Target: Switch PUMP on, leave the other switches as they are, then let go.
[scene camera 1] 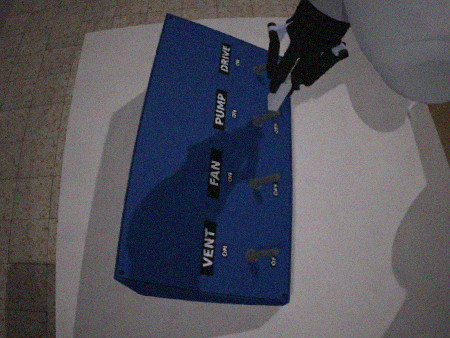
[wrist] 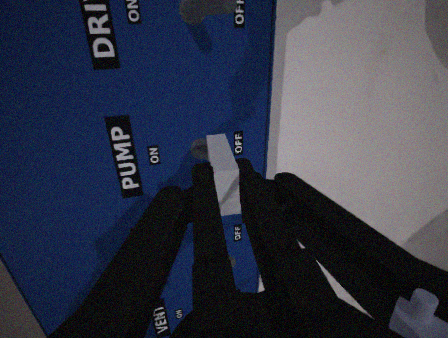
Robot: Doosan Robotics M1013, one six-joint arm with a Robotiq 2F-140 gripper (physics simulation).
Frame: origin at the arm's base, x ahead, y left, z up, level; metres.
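Seen in the pictures: gripper, fingertip midpoint: (scene camera 1: pixel 271 103) (wrist: pixel 216 151).
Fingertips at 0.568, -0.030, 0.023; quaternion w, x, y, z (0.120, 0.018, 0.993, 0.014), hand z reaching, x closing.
Note:
Pixels of each thing's top centre, then the offset from my fingertips to it, as dx, dy, dz. Level surfaces: height alone.
- PUMP switch at its top centre: (wrist: pixel 212 166) (scene camera 1: pixel 269 110) +0.006, +0.013, -0.001
- FAN switch at its top centre: (scene camera 1: pixel 268 174) +0.017, +0.133, -0.001
- VENT switch at its top centre: (scene camera 1: pixel 265 250) +0.027, +0.252, -0.001
- DRIVE switch at its top centre: (wrist: pixel 205 3) (scene camera 1: pixel 268 59) -0.005, -0.106, -0.001
- pale table at its surface level: dz -0.131
The PUMP switch (scene camera 1: pixel 266 118) (wrist: pixel 199 149) is a grey lever on the blue panel (scene camera 1: pixel 165 100) (wrist: pixel 55 110). In the scene view it leans toward its OFF label; in the wrist view its outer part is hidden behind the pale fingertips. My gripper (scene camera 1: pixel 278 97) (wrist: pixel 216 151) is shut and empty, its fingertips right beside the PUMP lever on the OFF side; whether they touch it I cannot tell. The FAN switch (scene camera 1: pixel 265 181) and VENT switch (scene camera 1: pixel 262 254) lean toward OFF. The DRIVE switch (scene camera 1: pixel 259 70) (wrist: pixel 207 11) is partly hidden by the gripper in the scene view and leans toward OFF in the wrist view.
The panel lies on a pale table (scene camera 1: pixel 345 210) (wrist: pixel 350 100), with tiled floor (scene camera 1: pixel 30 150) beyond the table's left edge. The arm's large pale link (scene camera 1: pixel 405 45) hangs at the top right, and the arm's shadow falls across the panel.

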